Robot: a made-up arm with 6 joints. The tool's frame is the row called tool. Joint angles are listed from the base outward.
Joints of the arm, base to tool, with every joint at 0 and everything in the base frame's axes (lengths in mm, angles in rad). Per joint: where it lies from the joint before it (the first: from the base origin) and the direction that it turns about. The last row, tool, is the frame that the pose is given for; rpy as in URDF.
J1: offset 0 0 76.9 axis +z
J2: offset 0 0 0 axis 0.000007 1 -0.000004
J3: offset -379.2 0 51.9 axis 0.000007 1 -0.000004
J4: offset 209.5 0 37 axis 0.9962 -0.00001 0.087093
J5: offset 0 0 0 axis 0.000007 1 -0.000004
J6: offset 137.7 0 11.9 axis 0.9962 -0.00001 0.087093
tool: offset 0 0 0 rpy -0.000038 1.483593 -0.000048
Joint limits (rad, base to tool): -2.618..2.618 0..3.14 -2.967..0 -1.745..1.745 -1.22..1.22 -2.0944..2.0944
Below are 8 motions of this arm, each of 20 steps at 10 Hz.
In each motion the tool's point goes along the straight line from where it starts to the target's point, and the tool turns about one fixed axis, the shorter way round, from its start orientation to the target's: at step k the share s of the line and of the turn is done. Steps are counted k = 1, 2, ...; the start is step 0. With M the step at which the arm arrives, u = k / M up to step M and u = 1 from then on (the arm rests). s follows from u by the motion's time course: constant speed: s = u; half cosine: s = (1 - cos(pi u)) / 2; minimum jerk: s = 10 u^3 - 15 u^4 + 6 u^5.
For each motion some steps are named. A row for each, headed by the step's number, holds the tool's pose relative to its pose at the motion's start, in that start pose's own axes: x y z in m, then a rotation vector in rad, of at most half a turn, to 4 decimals.
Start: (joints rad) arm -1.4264 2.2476 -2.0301 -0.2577 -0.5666 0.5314
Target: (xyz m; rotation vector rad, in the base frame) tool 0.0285 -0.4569 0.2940 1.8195 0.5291 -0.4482
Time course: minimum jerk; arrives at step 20
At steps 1, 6, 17, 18, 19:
1: 0.0000 0.0000 -0.0002 0.0008 0.0005 0.0008
6: 0.0015 -0.0058 -0.0309 0.1143 0.0643 0.1063
17: 0.0089 -0.0344 -0.1842 0.6821 0.3836 0.6347
18: 0.0091 -0.0350 -0.1877 0.6948 0.3907 0.6465
19: 0.0091 -0.0353 -0.1891 0.6999 0.3936 0.6513

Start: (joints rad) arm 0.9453 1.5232 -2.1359 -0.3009 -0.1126 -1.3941
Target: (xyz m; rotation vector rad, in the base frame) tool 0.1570 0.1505 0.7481 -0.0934 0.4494 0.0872
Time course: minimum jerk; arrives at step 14
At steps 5, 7, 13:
5: 0.0128 -0.0170 -0.0045 0.1225 0.0445 0.2269
7: 0.0260 -0.0344 -0.0091 0.2485 0.0902 0.4605
13: 0.0518 -0.0686 -0.0182 0.4954 0.1799 0.9179

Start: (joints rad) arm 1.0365 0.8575 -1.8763 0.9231 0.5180 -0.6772
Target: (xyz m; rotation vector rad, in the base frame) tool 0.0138 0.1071 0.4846 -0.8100 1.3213 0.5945
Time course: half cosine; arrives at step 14
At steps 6, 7, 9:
6: 0.0921 -0.0146 -0.0162 0.1924 0.2824 -0.0892
7: 0.1185 -0.0187 -0.0209 0.2475 0.3633 -0.1148
9: 0.1698 -0.0268 -0.0299 0.3549 0.5209 -0.1645

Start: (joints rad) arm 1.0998 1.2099 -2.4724 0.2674 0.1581 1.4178
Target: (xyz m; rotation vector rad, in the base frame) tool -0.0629 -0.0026 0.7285 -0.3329 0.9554 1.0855
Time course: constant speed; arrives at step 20
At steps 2, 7, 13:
2: 0.0051 -0.0005 -0.0063 0.0627 0.0230 -0.1505
7: 0.0180 -0.0018 -0.0222 0.2193 0.0807 -0.5269
13: 0.0335 -0.0034 -0.0412 0.4072 0.1498 -0.9786

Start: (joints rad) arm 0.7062 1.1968 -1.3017 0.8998 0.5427 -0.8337
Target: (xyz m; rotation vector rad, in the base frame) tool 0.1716 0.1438 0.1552 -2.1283 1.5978 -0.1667
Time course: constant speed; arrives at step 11
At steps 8, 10, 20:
8: 0.2399 -0.0479 0.0097 -0.1200 0.7320 -0.6264
10: 0.2999 -0.0598 0.0121 -0.1500 0.9150 -0.7830
20: 0.3299 -0.0658 0.0133 -0.1650 1.0065 -0.8613

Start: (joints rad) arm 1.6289 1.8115 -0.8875 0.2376 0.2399 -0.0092
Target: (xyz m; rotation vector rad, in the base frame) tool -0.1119 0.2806 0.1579 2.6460 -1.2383 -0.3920
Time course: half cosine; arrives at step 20
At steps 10, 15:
10: 0.0444 0.0357 -0.0119 -0.1897 0.2411 -0.3680
15: 0.0759 0.0609 -0.0203 -0.3239 0.4116 -0.6282

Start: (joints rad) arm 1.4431 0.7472 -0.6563 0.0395 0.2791 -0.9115
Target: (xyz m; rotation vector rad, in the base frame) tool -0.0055 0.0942 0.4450 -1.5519 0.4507 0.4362
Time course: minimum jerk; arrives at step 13
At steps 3, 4, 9, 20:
3: -0.0058 -0.0047 -0.0029 0.0116 -0.0204 -0.0129
4: -0.0119 -0.0097 -0.0060 0.0239 -0.0420 -0.0266
9: -0.0565 -0.0464 -0.0285 0.1140 -0.2004 -0.1268
20: -0.0683 -0.0562 -0.0345 0.1380 -0.2424 -0.1535

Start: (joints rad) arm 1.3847 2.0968 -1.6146 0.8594 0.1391 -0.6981
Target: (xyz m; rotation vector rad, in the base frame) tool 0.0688 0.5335 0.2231 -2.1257 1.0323 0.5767
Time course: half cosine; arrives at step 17
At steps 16, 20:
16: 0.0363 0.0115 -0.0054 -0.1945 0.2127 -0.8534
20: 0.0367 0.0116 -0.0055 -0.1962 0.2145 -0.8607

